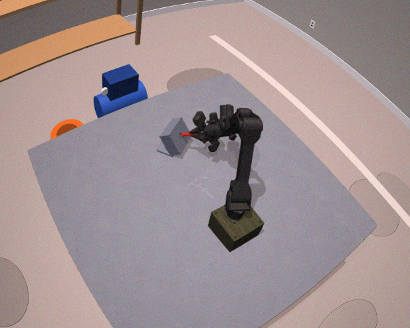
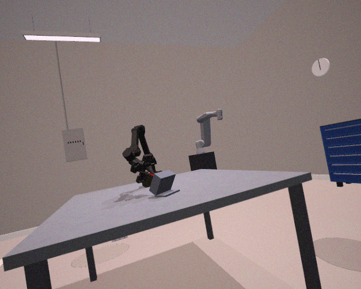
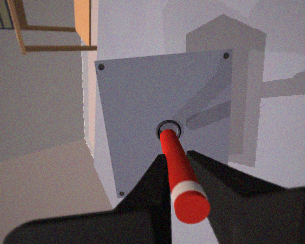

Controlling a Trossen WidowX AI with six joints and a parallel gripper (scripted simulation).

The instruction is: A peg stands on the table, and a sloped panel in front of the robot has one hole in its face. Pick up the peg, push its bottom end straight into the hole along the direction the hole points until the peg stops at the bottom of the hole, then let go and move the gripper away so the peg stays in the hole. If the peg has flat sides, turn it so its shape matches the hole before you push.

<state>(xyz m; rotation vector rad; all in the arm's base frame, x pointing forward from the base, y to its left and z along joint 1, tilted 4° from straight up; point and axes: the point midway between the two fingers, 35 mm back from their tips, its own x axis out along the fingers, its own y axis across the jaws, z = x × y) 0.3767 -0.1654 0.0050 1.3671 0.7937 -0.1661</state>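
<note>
Now: the grey sloped panel 6 cm ahead of my gripper tip, 3 cm to the left of it and 4 cm below it. The rest, counted from my gripper tip: peg (1 cm behind, 1 cm above).
</note>
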